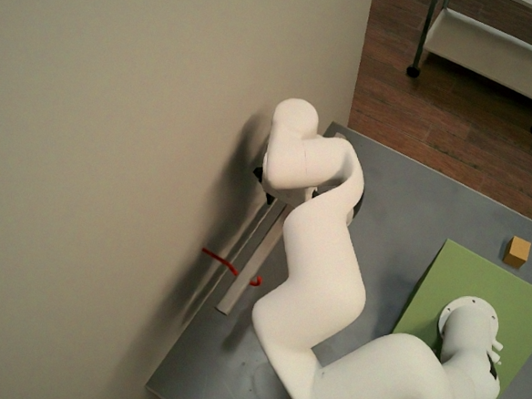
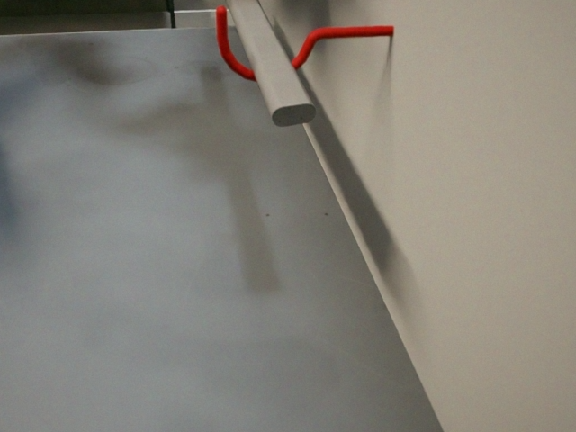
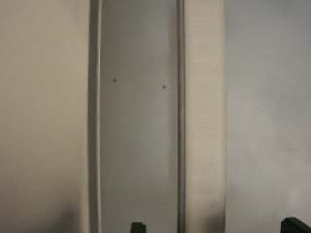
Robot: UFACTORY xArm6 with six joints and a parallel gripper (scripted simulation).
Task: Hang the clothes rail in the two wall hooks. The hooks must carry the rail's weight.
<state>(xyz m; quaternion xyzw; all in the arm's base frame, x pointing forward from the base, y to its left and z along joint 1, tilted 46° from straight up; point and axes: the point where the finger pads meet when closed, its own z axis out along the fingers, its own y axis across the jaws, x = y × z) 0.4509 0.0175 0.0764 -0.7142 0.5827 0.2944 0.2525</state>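
Right now the grey clothes rail is 40 mm below my hand. From my hand the other things lie so: blue block 580 mm behind, 450 mm to the right, 230 mm below; then beige wall 180 mm above, 120 mm ahead, 20 mm to the left.
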